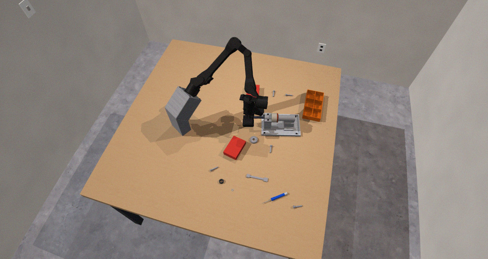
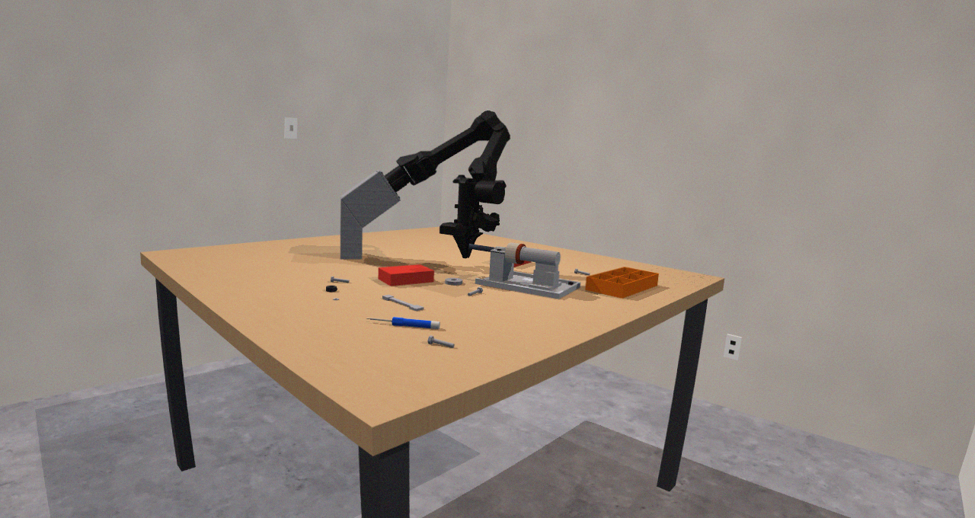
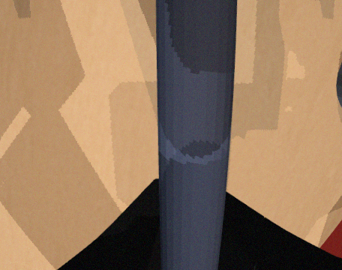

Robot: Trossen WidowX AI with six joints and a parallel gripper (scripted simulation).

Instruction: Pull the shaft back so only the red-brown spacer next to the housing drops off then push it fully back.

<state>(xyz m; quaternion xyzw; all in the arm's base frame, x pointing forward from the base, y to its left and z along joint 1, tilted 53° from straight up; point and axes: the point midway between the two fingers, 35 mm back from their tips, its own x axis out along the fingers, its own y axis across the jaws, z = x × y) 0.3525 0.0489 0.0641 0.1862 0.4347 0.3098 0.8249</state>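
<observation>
My hand is 70 mm short of the shaft and 30 mm to the right of it. Round my hand: grey fixture: 180 mm ahead, 70 mm to the left, 30 mm below; red-brown spacer: 150 mm ahead, 60 mm to the left; wrench: 180 mm ahead, 290 mm to the right, 80 mm below.
</observation>
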